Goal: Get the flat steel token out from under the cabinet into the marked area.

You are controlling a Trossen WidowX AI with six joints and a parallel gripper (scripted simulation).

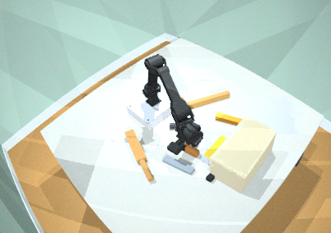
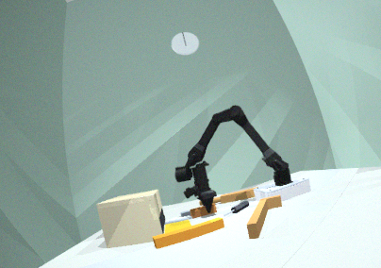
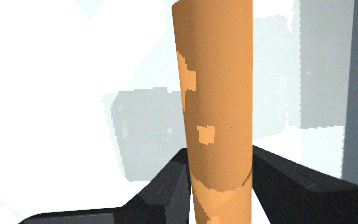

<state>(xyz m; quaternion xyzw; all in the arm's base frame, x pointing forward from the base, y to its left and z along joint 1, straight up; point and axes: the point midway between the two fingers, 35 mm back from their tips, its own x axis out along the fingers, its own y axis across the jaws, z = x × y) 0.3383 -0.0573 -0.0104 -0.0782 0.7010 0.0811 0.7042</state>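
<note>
Right now my gripper tip is 9 cm to the left of the grey flat bar and 5 cm short of it. Round my gripper tip: orange paddle (20 cm to the right, 9 cm behind, 1 cm above); then orange bar (30 cm to the left, 5 cm ahead, 1 cm above).
</note>
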